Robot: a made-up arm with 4 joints.
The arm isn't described. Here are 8 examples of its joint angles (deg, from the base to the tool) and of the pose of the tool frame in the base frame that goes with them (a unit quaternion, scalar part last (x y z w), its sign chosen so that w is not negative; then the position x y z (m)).
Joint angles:
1: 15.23 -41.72 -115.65 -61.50
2: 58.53 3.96 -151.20 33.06
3: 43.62 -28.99 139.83 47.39
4: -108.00 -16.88 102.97 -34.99
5: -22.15 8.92 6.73 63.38
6: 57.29 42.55 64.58 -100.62
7: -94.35 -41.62 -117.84 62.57
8: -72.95 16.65 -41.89 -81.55
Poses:
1: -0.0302 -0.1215 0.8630 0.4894 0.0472 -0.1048 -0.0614
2: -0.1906 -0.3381 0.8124 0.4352 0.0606 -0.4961 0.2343
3: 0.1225 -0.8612 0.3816 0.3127 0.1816 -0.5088 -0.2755
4: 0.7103 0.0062 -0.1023 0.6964 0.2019 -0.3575 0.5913
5: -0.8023 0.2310 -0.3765 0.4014 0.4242 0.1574 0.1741
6: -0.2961 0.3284 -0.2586 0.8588 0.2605 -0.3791 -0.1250
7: -0.1865 -0.8470 -0.4951 0.0519 0.3514 -0.0152 0.0779
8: -0.1914 -0.2657 0.3698 0.8695 0.2760 -0.0861 0.2927
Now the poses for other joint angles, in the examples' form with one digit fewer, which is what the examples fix.
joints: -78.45 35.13 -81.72 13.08
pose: -0.826 -0.346 -0.151 0.418 0.075 -0.125 0.121
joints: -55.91 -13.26 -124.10 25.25
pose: -0.607 -0.749 0.088 0.250 0.169 -0.255 -0.006
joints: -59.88 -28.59 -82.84 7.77
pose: -0.479 -0.645 0.073 0.591 0.109 -0.029 0.110
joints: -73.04 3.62 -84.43 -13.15
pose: -0.648 -0.494 0.129 0.565 0.131 -0.107 0.154
